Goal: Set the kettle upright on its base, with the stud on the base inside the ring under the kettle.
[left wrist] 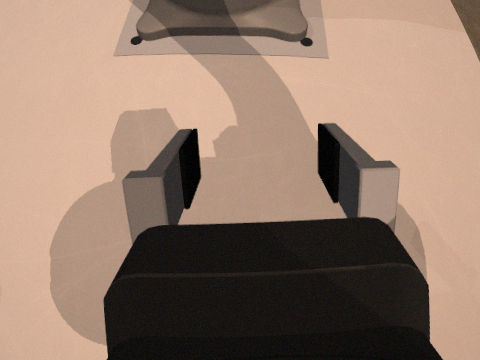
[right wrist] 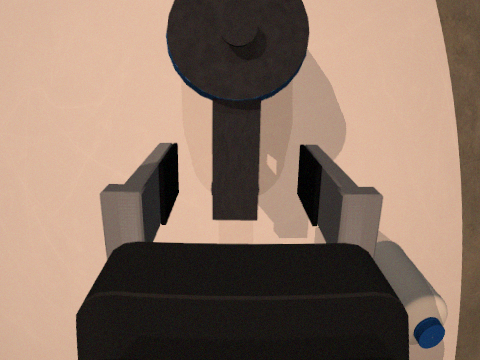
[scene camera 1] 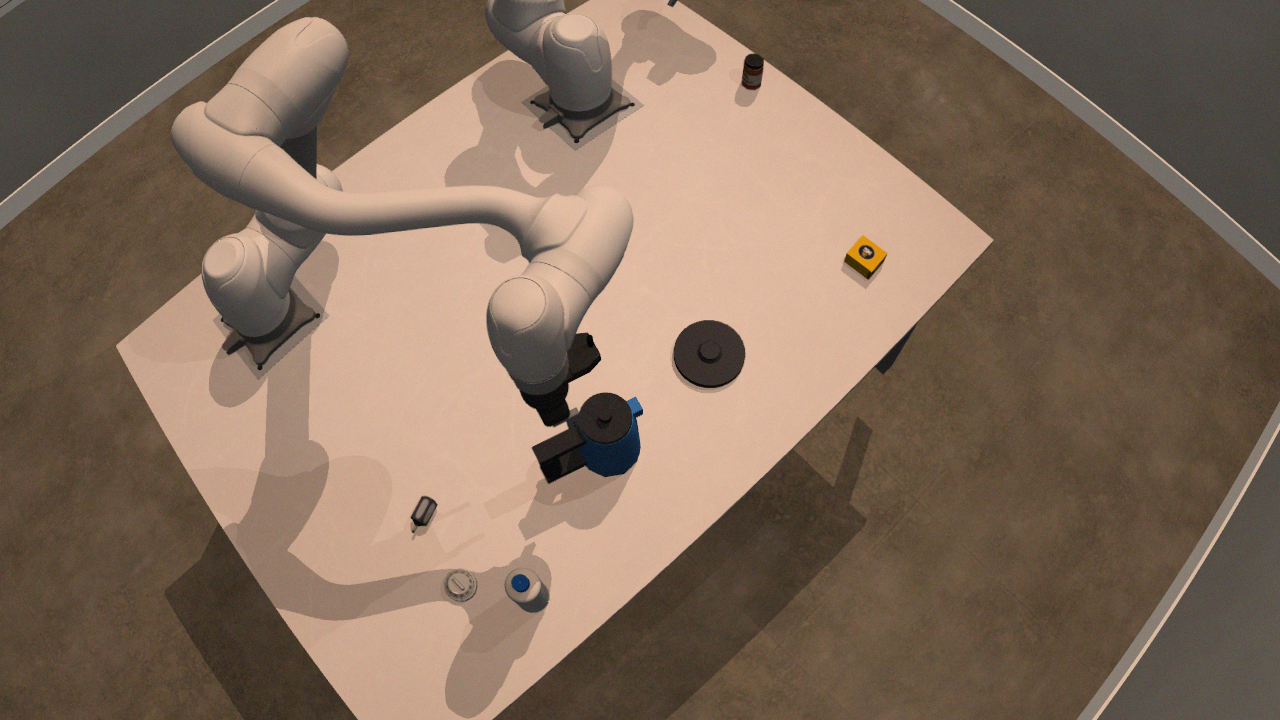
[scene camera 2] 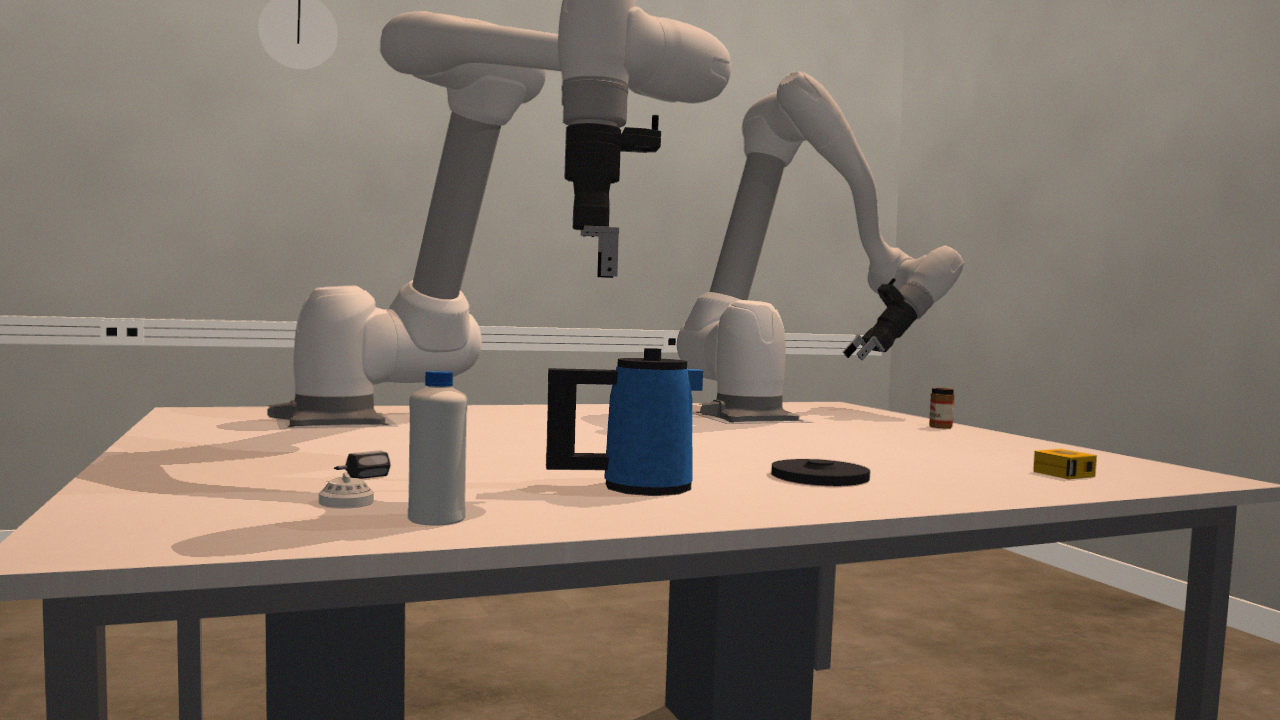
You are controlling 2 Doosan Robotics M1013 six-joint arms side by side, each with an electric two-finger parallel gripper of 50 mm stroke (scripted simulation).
Scene:
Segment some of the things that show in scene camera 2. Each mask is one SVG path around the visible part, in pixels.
My left gripper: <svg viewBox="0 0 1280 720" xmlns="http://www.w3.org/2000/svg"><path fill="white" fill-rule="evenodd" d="M911 318L901 308L894 305L888 306L879 316L874 327L868 330L863 337L858 334L855 336L854 340L843 351L844 355L849 358L860 344L863 346L857 353L860 360L864 360L871 351L887 352L897 337L900 338L911 326Z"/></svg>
My right gripper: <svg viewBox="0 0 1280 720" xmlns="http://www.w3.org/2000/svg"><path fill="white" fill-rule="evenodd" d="M567 143L565 147L565 179L572 181L574 185L573 229L581 230L581 236L599 237L597 277L617 277L619 227L609 227L609 191L611 183L616 183L620 180L621 147L616 144L598 141Z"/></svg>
A blue kettle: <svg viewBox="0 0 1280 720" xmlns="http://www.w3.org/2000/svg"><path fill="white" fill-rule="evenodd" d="M703 370L688 369L687 361L661 359L661 349L644 348L644 358L619 358L616 370L548 368L546 470L605 470L604 478L606 479L607 488L624 494L663 496L678 495L690 491L693 481L693 399L691 391L702 391ZM577 384L612 385L609 401L606 453L575 453Z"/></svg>

